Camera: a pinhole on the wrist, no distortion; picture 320 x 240 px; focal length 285.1 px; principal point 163.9 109.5 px. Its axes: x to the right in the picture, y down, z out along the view. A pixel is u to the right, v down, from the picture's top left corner.
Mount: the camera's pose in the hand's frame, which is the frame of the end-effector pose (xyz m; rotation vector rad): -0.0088 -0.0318 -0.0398 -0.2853 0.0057 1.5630
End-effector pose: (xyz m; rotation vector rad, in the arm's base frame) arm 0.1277 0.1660 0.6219 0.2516 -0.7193 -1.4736
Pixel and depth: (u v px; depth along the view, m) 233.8 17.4 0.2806
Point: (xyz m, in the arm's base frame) 0.0620 0.2087 0.8627
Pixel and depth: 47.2 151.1 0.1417
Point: 0.0194 0.2392 0.6505
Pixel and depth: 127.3 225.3 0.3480
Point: -0.0329 0.4401 0.7695
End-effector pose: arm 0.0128 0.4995 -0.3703 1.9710 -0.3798 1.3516
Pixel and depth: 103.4 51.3 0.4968
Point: 0.3699 0.1995 -0.4827
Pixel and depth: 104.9 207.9 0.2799
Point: 0.1283 0.3496 -0.5700
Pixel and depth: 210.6 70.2 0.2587
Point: 0.1155 0.3114 -0.4076
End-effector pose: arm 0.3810 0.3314 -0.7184 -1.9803 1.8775 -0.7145
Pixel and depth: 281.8 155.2 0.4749
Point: 0.3800 0.4335 -1.1816
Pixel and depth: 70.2 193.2 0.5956
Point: 0.7772 0.5695 -1.1389
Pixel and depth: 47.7 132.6 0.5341
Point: 0.7861 0.4369 -1.0764
